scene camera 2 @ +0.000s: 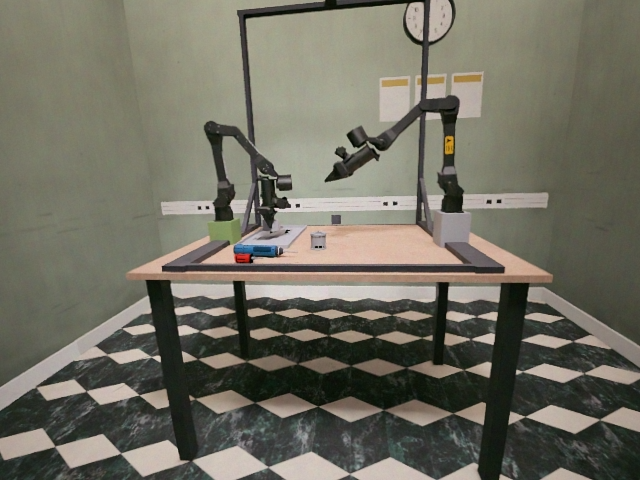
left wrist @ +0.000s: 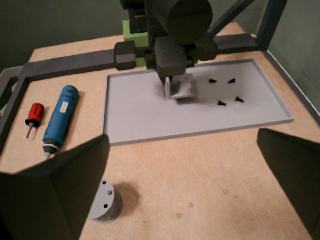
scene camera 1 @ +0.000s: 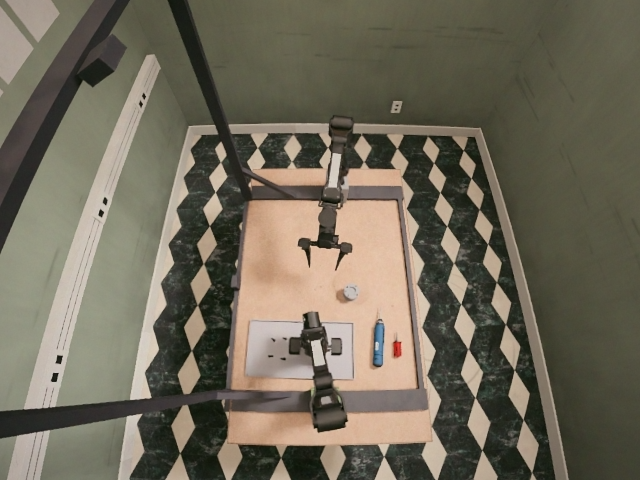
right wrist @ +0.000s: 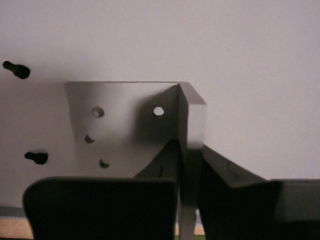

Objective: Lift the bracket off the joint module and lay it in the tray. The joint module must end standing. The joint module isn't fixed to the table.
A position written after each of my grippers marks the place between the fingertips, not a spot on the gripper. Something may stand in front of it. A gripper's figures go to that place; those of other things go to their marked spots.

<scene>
My left gripper [left wrist: 183,138] is 11 cm from the lens. My right gripper [left wrist: 166,83]: 42 cm from the lens. A joint module [left wrist: 108,203] is 30 cm from the lens. A flat grey tray [left wrist: 135,109]: 45 cm from the lens. The marked spots on the joint module and the flat grey tray are 23 cm apart.
</scene>
